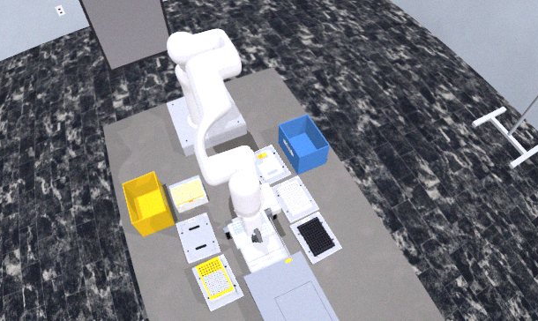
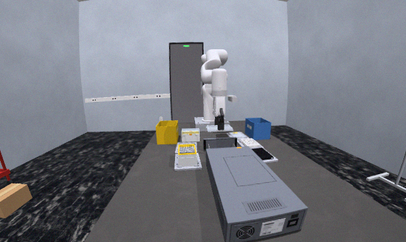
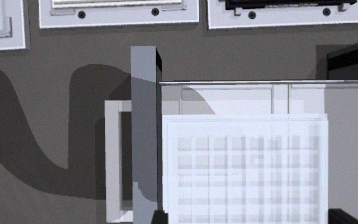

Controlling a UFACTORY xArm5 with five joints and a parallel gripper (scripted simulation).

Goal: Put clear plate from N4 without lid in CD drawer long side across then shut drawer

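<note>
The cooler drawer lies 12 cm below my hand, 4 cm ahead of it and 2 cm to the left of it. From my hand the other things lie so: clear plate 1 cm below; then grey cooler CD 19 cm ahead, 12 cm below, 3 cm to the left; then yellow-framed rack 17 cm to the right, 10 cm below, 8 cm ahead.
</note>
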